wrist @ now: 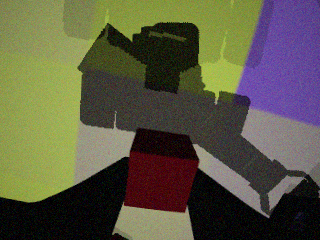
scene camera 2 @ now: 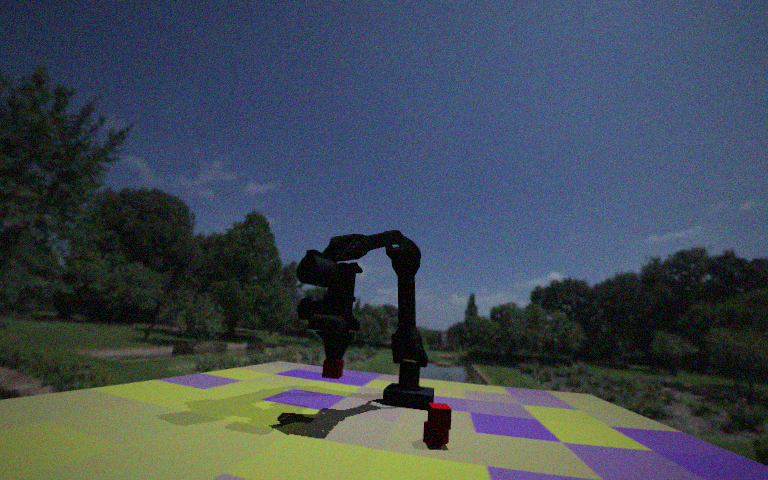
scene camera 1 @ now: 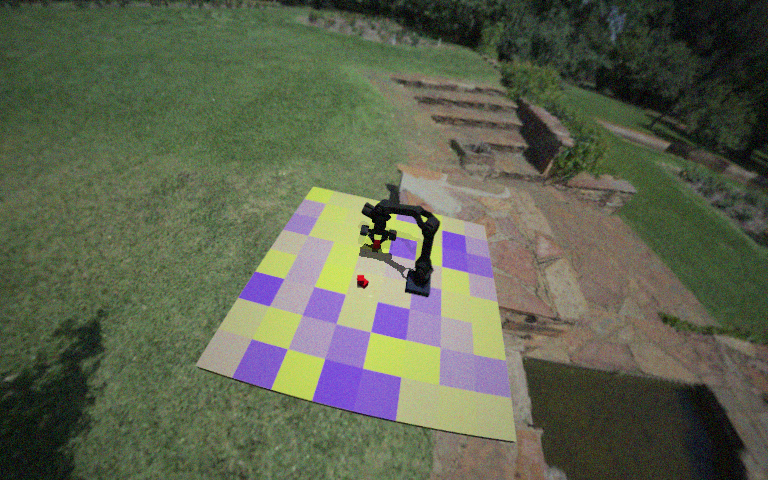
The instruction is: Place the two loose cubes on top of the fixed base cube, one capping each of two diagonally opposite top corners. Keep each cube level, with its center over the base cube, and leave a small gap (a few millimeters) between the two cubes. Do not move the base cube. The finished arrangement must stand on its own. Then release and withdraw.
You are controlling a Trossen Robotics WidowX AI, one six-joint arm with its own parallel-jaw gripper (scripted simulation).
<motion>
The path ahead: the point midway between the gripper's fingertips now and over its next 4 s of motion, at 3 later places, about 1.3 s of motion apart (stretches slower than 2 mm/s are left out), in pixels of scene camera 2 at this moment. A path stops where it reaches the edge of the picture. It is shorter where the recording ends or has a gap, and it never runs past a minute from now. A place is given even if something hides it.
My gripper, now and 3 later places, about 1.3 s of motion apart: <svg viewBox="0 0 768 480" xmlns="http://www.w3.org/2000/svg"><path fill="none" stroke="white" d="M333 367L368 363L411 370L434 386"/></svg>
</motion>
